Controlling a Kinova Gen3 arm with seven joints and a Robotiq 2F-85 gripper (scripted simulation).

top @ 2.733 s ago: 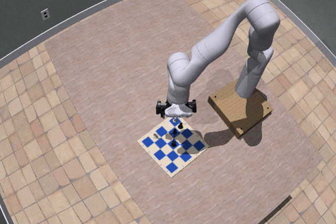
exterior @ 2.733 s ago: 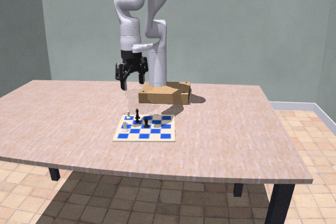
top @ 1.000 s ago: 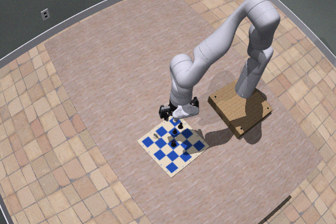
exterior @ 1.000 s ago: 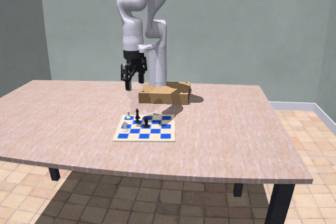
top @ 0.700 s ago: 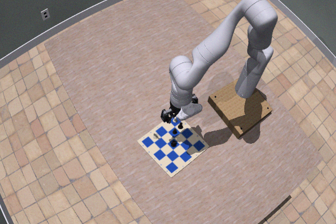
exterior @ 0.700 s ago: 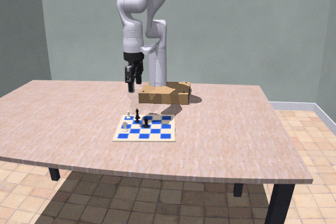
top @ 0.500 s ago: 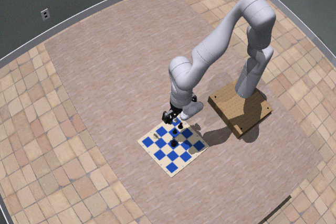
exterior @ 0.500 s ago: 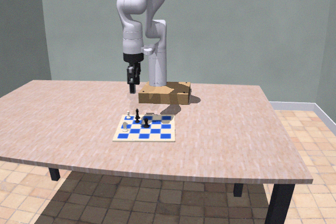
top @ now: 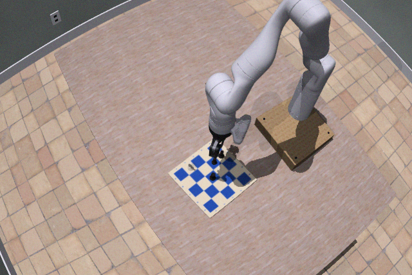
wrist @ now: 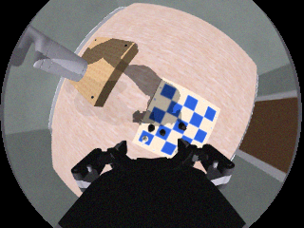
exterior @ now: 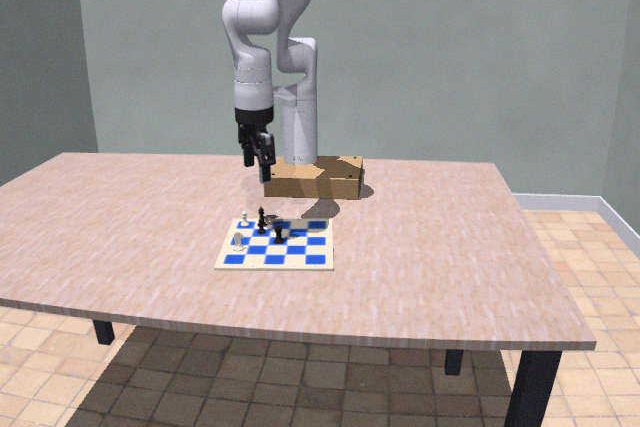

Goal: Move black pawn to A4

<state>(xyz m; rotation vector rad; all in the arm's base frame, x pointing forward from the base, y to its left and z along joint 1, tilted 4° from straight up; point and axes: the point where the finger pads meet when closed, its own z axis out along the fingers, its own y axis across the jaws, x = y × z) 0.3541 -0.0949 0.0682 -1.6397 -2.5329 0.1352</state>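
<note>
My hand is 11 cm above the black pawn and 2 cm short of it. From my hand the other things lie so: white pawn 11 cm below, 3 cm to the right, 2 cm behind; white knight 11 cm below, 9 cm ahead, 4 cm to the right; chessboard 13 cm below, 6 cm ahead, 4 cm to the left.
</note>
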